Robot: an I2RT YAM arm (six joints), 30 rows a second.
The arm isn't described. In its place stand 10 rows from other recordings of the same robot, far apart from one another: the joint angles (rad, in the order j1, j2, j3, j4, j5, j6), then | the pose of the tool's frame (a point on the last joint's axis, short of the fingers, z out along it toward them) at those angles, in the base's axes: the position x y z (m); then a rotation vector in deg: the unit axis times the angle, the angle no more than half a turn.
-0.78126 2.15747 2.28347 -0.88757 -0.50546 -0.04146 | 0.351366 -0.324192 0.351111 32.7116 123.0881 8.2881
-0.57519 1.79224 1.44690 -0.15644 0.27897 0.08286 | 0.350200 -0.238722 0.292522 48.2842 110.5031 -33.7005
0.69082 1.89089 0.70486 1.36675 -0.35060 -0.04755 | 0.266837 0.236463 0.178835 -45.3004 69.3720 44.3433
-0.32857 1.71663 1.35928 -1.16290 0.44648 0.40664 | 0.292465 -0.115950 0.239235 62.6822 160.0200 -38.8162
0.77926 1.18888 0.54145 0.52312 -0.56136 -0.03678 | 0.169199 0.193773 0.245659 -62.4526 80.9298 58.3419
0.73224 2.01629 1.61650 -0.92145 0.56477 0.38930 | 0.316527 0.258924 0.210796 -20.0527 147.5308 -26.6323
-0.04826 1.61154 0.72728 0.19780 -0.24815 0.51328 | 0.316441 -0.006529 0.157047 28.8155 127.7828 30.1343
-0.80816 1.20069 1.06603 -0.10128 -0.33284 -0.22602 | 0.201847 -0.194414 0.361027 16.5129 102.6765 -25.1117
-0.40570 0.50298 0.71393 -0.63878 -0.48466 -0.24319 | 0.109171 -0.028840 0.306958 -8.5132 111.2363 3.2276
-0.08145 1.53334 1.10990 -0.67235 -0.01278 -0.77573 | 0.307268 -0.024626 0.233884 -52.7163 145.0077 -14.6254
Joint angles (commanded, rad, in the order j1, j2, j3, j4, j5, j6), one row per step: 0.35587, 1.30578, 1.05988, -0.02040, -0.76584, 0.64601; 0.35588, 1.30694, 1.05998, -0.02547, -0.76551, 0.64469; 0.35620, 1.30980, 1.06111, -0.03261, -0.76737, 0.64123; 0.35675, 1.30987, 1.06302, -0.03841, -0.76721, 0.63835; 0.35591, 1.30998, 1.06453, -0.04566, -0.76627, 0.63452; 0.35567, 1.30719, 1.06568, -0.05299, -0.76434, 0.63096; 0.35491, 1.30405, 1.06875, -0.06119, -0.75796, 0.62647; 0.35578, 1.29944, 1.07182, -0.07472, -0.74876, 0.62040; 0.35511, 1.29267, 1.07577, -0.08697, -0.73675, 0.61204; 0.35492, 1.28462, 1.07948, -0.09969, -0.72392, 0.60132; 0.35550, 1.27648, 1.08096, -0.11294, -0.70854, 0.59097; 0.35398, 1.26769, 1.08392, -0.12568, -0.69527, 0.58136; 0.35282, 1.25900, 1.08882, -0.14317, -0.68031, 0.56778; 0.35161, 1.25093, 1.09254, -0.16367, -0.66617, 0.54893; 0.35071, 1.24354, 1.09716, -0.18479, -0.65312, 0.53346
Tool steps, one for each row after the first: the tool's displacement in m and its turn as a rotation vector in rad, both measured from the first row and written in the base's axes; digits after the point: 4 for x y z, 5 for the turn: 0.0001, 0.0000, -0.0008, -0.00276, 0.00454, -0.00005; 0.0005, 0.0003, -0.0019, -0.00679, 0.00994, 0.00273; 0.0003, 0.0004, -0.0018, -0.00939, 0.01107, 0.00370; 0.0003, 0.0002, -0.0020, -0.01322, 0.01306, 0.00273; -0.0003, -0.0002, -0.0015, -0.01636, 0.01288, 0.00136; -0.0008, -0.0008, -0.0004, -0.02060, 0.01017, -0.00460; -0.0019, -0.0012, 0.0006, -0.02766, 0.00940, -0.01126; -0.0032, -0.0022, 0.0026, -0.03501, 0.00234, -0.02169; -0.0048, -0.0032, 0.0048, -0.04349, -0.00737, -0.03191; -0.0065, -0.0041, 0.0061, -0.05364, -0.01445, -0.04375; -0.0082, -0.0056, 0.0082, -0.06207, -0.02303, -0.05585; -0.0100, -0.0071, 0.0105, -0.07398, -0.03246, -0.06819; -0.0118, -0.0085, 0.0118, -0.09007, -0.04185, -0.07831; -0.0136, -0.0098, 0.0132, -0.10471, -0.04778, -0.08760
